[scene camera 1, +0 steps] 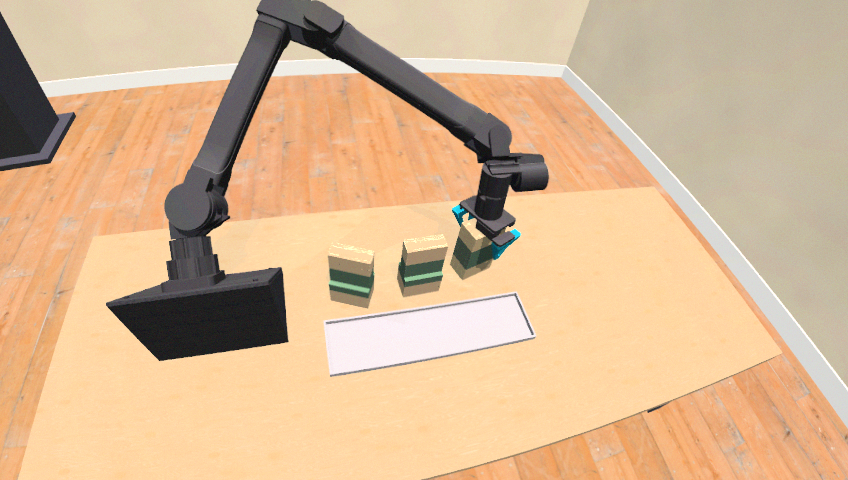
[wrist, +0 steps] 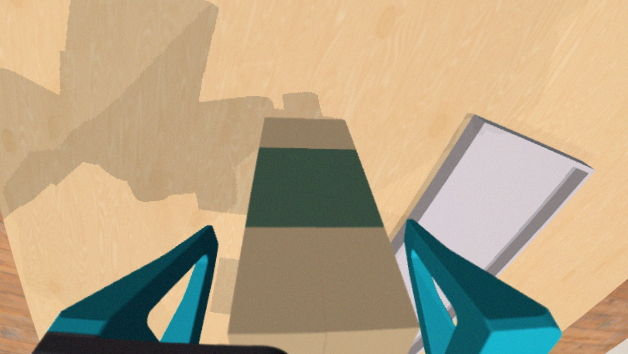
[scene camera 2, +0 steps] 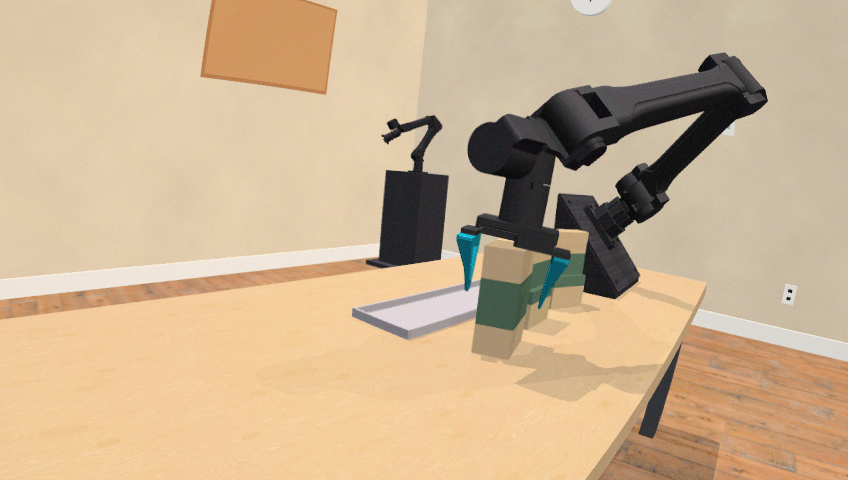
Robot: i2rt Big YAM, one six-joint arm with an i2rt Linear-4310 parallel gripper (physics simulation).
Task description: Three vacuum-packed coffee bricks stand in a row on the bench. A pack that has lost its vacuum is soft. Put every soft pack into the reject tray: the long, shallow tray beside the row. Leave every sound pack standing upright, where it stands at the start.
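Where they show: gripper, fingertip midpoint: (scene camera 1: pixel 480 245) (wrist: pixel 308 232) (scene camera 2: pixel 503 299); arm's base at its link origin: (scene camera 1: pixel 196 284) (scene camera 2: pixel 600 227).
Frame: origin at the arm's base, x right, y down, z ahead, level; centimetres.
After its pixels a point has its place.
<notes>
Three tan packs with dark green bands stand upright in a row. The right pack (scene camera 1: pixel 473 256) @(x 1.0, y 4.9, z 52.9 cm) (scene camera 2: pixel 497 303) @(x -3.2, y 6.0, z 59.3 cm) (wrist: pixel 314 187) @(x -3.0, y 5.7, z 59.3 cm) is between the open fingers of my gripper (scene camera 1: pixel 479 240) @(x -2.4, y 6.2, z 56.3 cm) (scene camera 2: pixel 503 298) @(x -2.4, y 6.2, z 56.3 cm) (wrist: pixel 308 232) @(x -2.4, y 6.2, z 56.3 cm), with a gap on each side in the wrist view. The fingertips are level with its green band in scene camera 2. The middle pack (scene camera 1: pixel 422 271) @(x 1.5, y 6.1, z 41.7 cm) (scene camera 2: pixel 536 318) @(x -2.5, y 12.0, z 42.9 cm) and left pack (scene camera 1: pixel 351 277) @(x 0.8, y 4.7, z 27.4 cm) (scene camera 2: pixel 571 264) @(x -2.3, y 5.2, z 27.9 cm) have a lighter green ridge across the band. The reject tray (scene camera 1: pixel 428 336) @(x 12.4, y 12.9, z 40.3 cm) (scene camera 2: pixel 416 310) @(x 14.2, y 12.9, z 52.0 cm) (wrist: pixel 500 190) @(x 13.0, y 12.9, z 57.7 cm) is shallow and pale, without a pack in it. Softness cannot be told.
The arm's black base (scene camera 1: pixel 220 321) @(x 7.0, y 1.9, z 3.7 cm) (scene camera 2: pixel 601 261) @(x -4.7, y 5.9, z 13.3 cm) stands left of the row in scene camera 1. The middle pack is close beside the right pack. The wooden bench (scene camera 1: pixel 624 285) @(x 12.5, y 13.2, z 92.3 cm) (scene camera 2: pixel 178 386) @(x 12.8, y 13.2, z 93.1 cm) carries everything. A second arm on a black pedestal (scene camera 2: pixel 410 220) stands in the background.
</notes>
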